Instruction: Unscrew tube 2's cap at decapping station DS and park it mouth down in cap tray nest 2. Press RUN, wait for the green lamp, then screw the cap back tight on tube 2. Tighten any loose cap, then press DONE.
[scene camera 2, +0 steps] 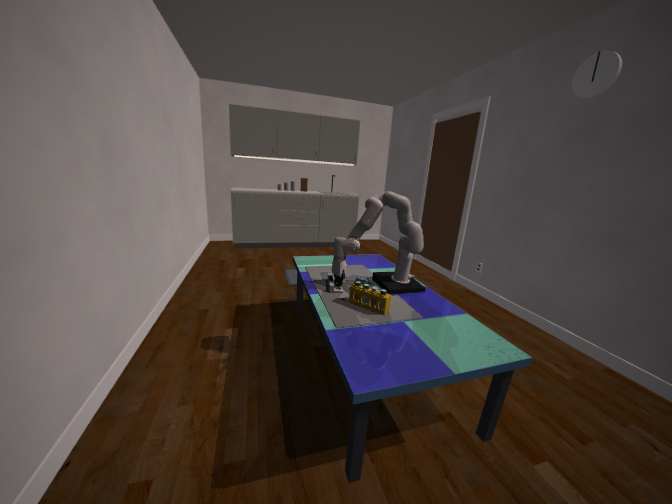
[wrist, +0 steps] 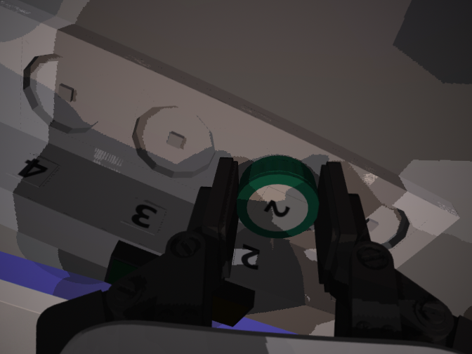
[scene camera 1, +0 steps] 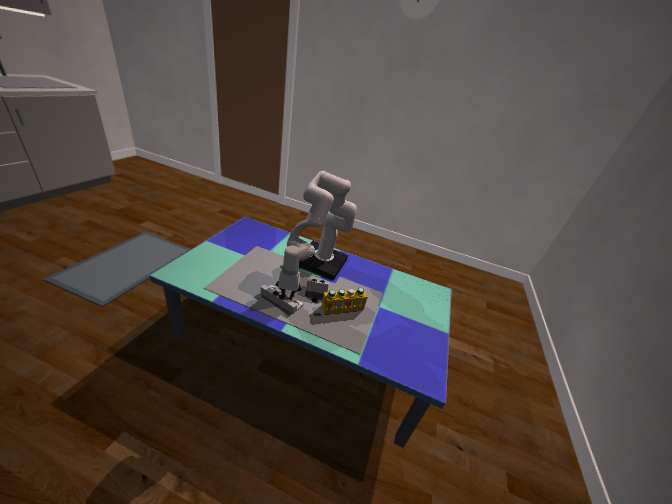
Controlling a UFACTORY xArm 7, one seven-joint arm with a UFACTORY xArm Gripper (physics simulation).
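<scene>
My gripper (wrist: 277, 186) (scene camera 1: 286, 293) (scene camera 2: 334, 281) is shut on the green cap (wrist: 278, 196). The cap's white top, marked 2, faces the wrist camera, so its mouth points down. It sits at the nest behind the label 2 (wrist: 249, 257) of the grey cap tray (wrist: 114, 95) (scene camera 1: 275, 298). I cannot tell whether the cap touches the nest floor. Nest 3 (wrist: 173, 140) and nest 4 (wrist: 53, 91) are empty round recesses to the left. The yellow tube rack (scene camera 1: 344, 301) (scene camera 2: 370, 297) stands to the right of the tray, with green-capped tubes in it.
A small dark station block (scene camera 1: 315, 287) stands between the tray and the rack. All sit on a grey mat (scene camera 1: 336, 330) on the blue and teal table (scene camera 1: 407, 347) (scene camera 2: 379, 358). The arm's black base (scene camera 1: 325, 264) is behind them.
</scene>
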